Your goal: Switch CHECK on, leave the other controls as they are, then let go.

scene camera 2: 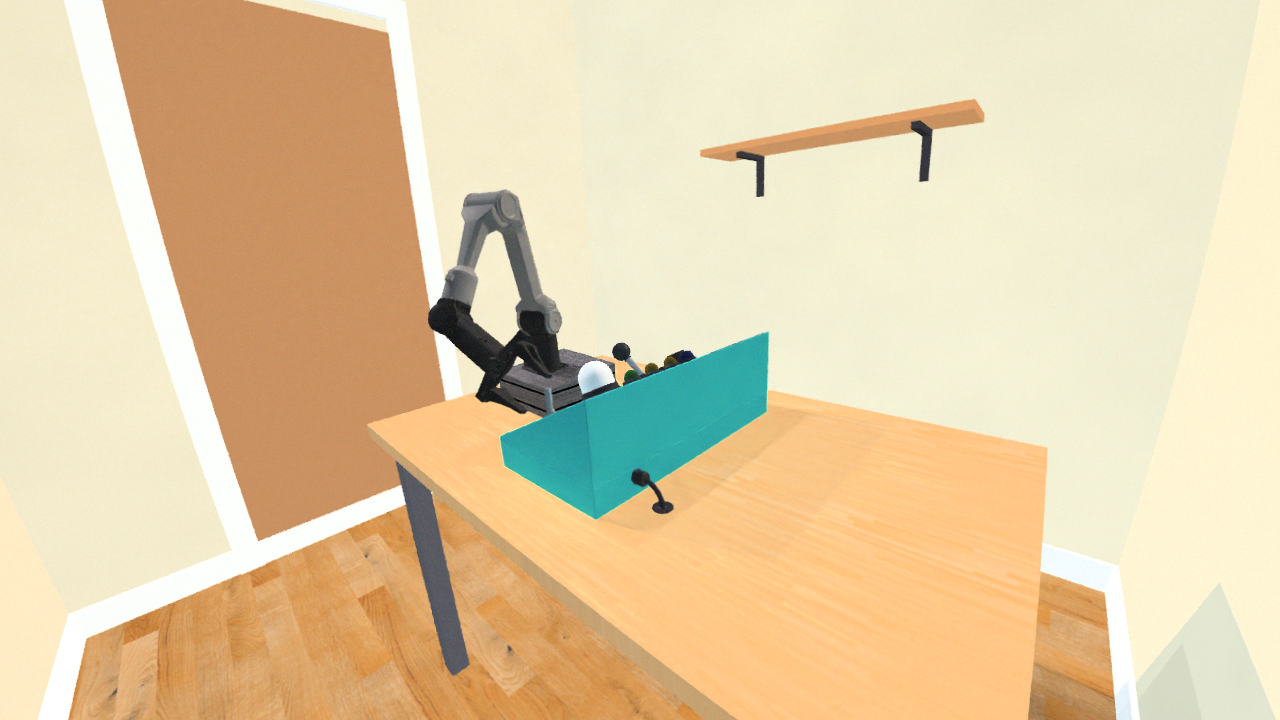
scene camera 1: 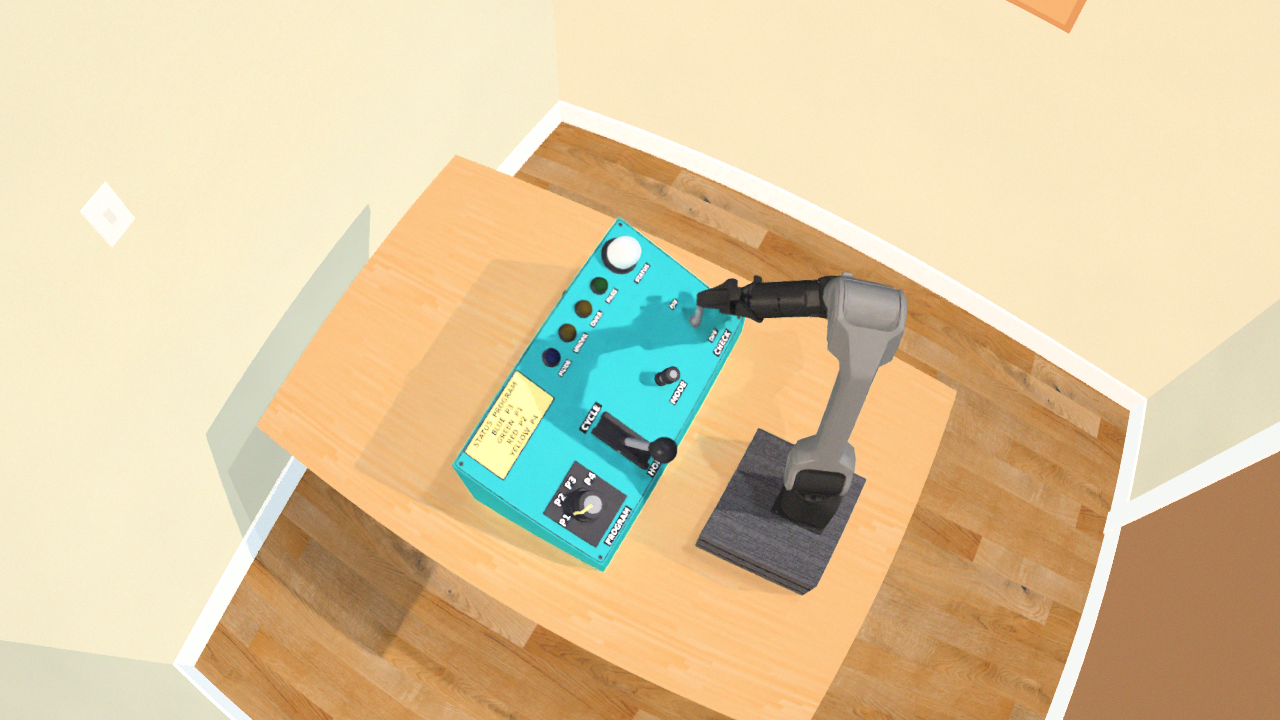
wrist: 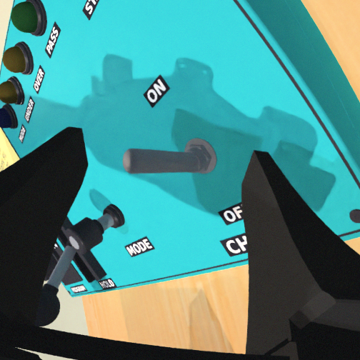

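The CHECK toggle (scene camera 1: pixel 695 317) (scene camera 2: pixel 549 400) (wrist: pixel 162 161) is a grey metal lever on the sloping turquoise panel (scene camera 1: pixel 617 358) (scene camera 2: pixel 680 434) (wrist: pixel 200 85), between its ON label (wrist: pixel 156 91) and its OFF label (wrist: pixel 231 214). I cannot tell for certain which way it is set. My gripper (scene camera 1: pixel 701 300) (scene camera 2: pixel 539 391) (wrist: pixel 165 157) is open, with one fingertip on each side of the toggle in the wrist view. No contact with the lever shows. The right finger partly covers the OFF and CHECK labels in the wrist view.
The MODE knob (scene camera 1: pixel 666 375) (wrist: pixel 85 236) stands near the toggle. The CYCLE lever (scene camera 1: pixel 660 449) (scene camera 2: pixel 621 351), PROGRAM dial (scene camera 1: pixel 588 505) and white STATUS dome (scene camera 1: pixel 622 253) (scene camera 2: pixel 595 377) are on the same panel. A small black bent stalk (scene camera 2: pixel 656 490) stands behind the panel.
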